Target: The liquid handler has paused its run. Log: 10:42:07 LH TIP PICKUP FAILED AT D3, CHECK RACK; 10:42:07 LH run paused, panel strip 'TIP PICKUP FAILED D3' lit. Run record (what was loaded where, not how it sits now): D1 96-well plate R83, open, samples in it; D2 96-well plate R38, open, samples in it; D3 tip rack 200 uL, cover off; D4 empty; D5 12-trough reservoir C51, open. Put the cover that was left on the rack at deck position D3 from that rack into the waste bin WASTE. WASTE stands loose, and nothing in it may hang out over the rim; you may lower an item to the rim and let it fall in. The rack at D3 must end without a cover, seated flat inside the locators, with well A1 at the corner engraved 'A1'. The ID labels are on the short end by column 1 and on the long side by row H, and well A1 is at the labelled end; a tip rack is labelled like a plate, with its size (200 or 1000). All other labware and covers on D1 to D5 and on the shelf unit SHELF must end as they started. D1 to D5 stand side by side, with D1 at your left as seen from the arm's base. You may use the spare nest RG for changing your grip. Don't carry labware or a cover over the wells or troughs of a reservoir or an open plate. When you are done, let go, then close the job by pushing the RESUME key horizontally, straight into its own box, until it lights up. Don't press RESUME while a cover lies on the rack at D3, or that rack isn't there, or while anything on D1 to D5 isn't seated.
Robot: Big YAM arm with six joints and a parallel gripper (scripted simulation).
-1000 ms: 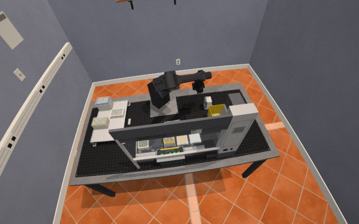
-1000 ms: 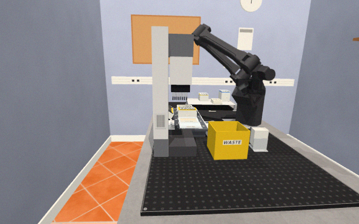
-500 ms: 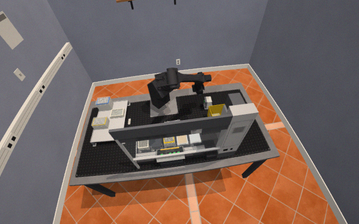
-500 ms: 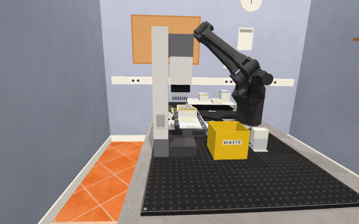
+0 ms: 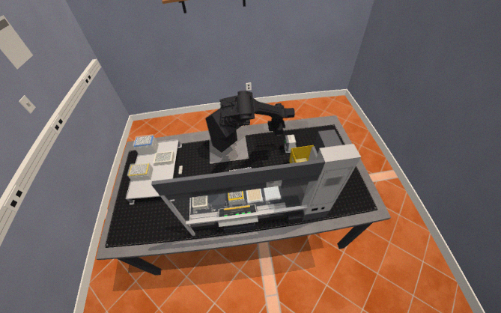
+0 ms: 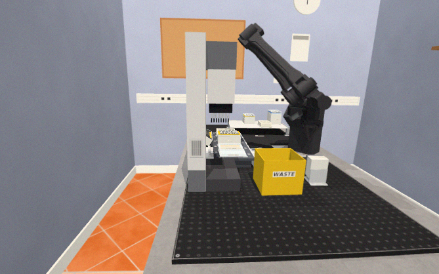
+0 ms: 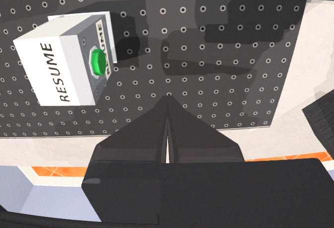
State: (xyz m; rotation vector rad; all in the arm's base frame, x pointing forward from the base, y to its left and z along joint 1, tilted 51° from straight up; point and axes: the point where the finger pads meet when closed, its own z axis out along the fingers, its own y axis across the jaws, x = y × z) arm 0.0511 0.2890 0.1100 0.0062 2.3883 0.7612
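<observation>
The white resume box lies 2 cm behind my hand, 9 cm to the left of it and 9 cm below it. Also, from my hand: clear cover: 14 cm ahead, 19 cm to the left, 14 cm below; yellow waste bin: 14 cm ahead, 20 cm to the left, 11 cm below; RG nest: 24 cm ahead, 19 cm to the right, 15 cm below.
</observation>
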